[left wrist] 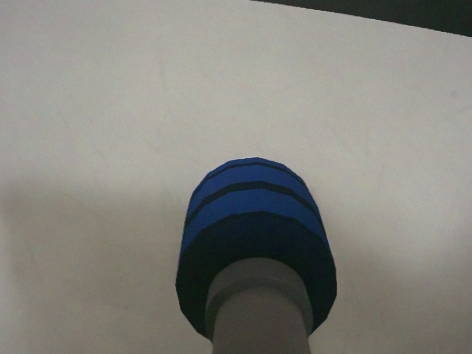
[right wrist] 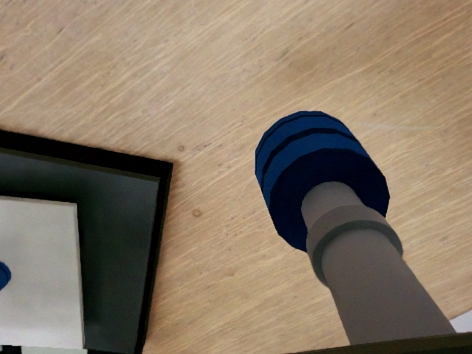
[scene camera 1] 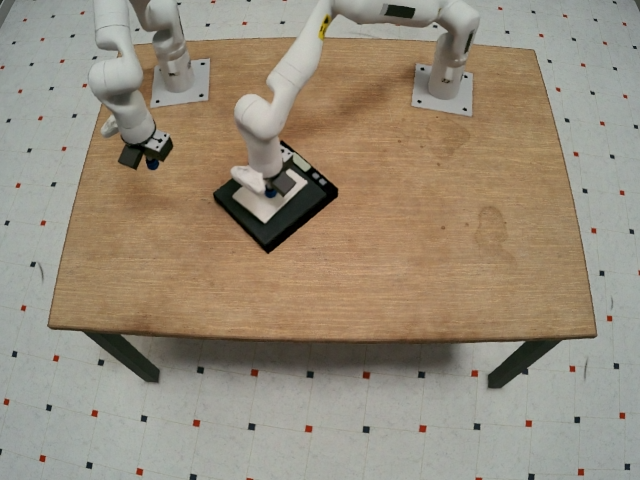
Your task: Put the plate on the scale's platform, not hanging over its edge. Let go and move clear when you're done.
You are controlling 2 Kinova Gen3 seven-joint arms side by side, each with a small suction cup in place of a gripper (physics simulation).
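The white square plate is level over the black scale, inside its outline where it shows. Whether it rests on the platform or hangs just above it, I cannot tell. One side is close to the strip with the display; the arm hides part of it in the scene view. My left gripper has its blue suction cup pressed on the plate's top and holds it. My right gripper is open and empty, above the table left of the scale.
The scale's pale display and two small buttons lie along its upper right side. The left arm reaches over the table from its base plate at the back right. The right arm's base plate is at the back left.
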